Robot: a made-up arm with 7 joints. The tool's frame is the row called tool.
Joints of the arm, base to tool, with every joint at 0 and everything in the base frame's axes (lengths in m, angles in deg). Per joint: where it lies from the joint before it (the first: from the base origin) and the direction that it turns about. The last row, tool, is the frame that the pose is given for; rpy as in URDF.
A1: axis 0 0.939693 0.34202 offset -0.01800 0.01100 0.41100
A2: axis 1 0 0 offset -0.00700 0.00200 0.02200
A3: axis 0 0 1 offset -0.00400 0.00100 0.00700
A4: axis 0 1 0 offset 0.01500 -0.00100 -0.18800
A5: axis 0 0 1 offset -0.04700 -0.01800 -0.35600
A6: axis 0 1 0 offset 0.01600 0.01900 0.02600
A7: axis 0 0 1 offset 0.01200 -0.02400 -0.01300
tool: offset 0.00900 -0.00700 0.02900 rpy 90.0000 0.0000 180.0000
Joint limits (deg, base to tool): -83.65..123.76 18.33..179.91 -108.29..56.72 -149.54..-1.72 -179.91..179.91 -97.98..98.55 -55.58..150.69
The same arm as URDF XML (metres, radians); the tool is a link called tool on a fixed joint. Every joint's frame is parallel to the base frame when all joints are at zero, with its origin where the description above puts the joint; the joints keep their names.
<robot name="arm">
  <link name="base_link"/>
  <link name="link1"/>
  <link name="link2"/>
  <link name="link3"/>
  <link name="link4"/>
  <link name="link5"/>
  <link name="link6"/>
  <link name="link7"/>
  <link name="tool"/>
  <joint name="A1" type="revolute">
    <parent link="base_link"/>
    <child link="link1"/>
    <origin xyz="-0.018 0.011 0.411"/>
    <axis xyz="0 0.9397 0.342"/>
    <limit lower="-1.46" upper="2.16"/>
  </joint>
  <joint name="A2" type="revolute">
    <parent link="link1"/>
    <child link="link2"/>
    <origin xyz="-0.007 0.002 0.022"/>
    <axis xyz="1 0 0"/>
    <limit lower="0.3199" upper="3.14"/>
  </joint>
  <joint name="A3" type="revolute">
    <parent link="link2"/>
    <child link="link3"/>
    <origin xyz="-0.004 0.001 0.007"/>
    <axis xyz="0 0 1"/>
    <limit lower="-1.89" upper="0.99"/>
  </joint>
  <joint name="A4" type="revolute">
    <parent link="link3"/>
    <child link="link4"/>
    <origin xyz="0.015 -0.001 -0.188"/>
    <axis xyz="0 1 0"/>
    <limit lower="-2.61" upper="-0.03"/>
  </joint>
  <joint name="A5" type="revolute">
    <parent link="link4"/>
    <child link="link5"/>
    <origin xyz="-0.047 -0.018 -0.356"/>
    <axis xyz="0 0 1"/>
    <limit lower="-3.14" upper="3.14"/>
  </joint>
  <joint name="A6" type="revolute">
    <parent link="link5"/>
    <child link="link6"/>
    <origin xyz="0.016 0.019 0.026"/>
    <axis xyz="0 1 0"/>
    <limit lower="-1.7101" upper="1.72"/>
  </joint>
  <joint name="A7" type="revolute">
    <parent link="link6"/>
    <child link="link7"/>
    <origin xyz="0.012 -0.024 -0.013"/>
    <axis xyz="0 0 1"/>
    <limit lower="-0.9701" upper="2.63"/>
  </joint>
  <joint name="tool_joint" type="fixed">
    <parent link="link7"/>
    <child link="tool"/>
    <origin xyz="0.009 -0.007 0.029" rpy="1.5708 0 3.1416"/>
  </joint>
</robot>

